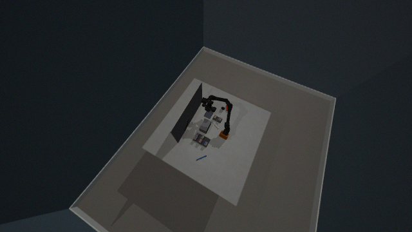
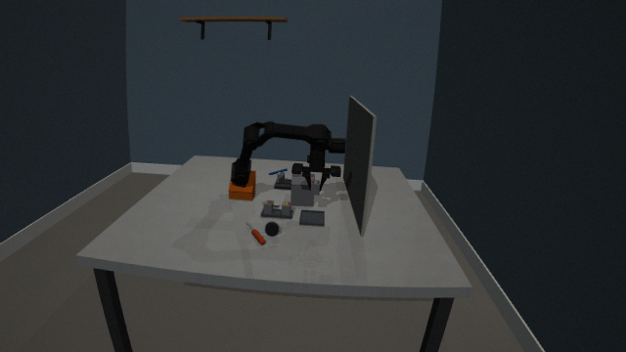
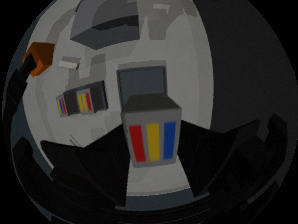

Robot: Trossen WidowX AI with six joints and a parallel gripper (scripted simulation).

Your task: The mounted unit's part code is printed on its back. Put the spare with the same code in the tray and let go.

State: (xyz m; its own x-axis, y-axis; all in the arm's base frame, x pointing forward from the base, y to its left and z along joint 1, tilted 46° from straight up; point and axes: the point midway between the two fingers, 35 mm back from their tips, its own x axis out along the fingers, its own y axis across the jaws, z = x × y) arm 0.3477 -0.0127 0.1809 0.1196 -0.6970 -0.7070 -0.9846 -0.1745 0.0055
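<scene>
The dark tray is 12 cm below my gripper tip. From my gripper tip the other things lie so: tall grey panel 14 cm ahead, 24 cm to the left, 10 cm above; spare 23 cm behind, 38 cm to the left, 8 cm below; grey mounted unit 9 cm behind, 20 cm to the left, 7 cm below.
</scene>
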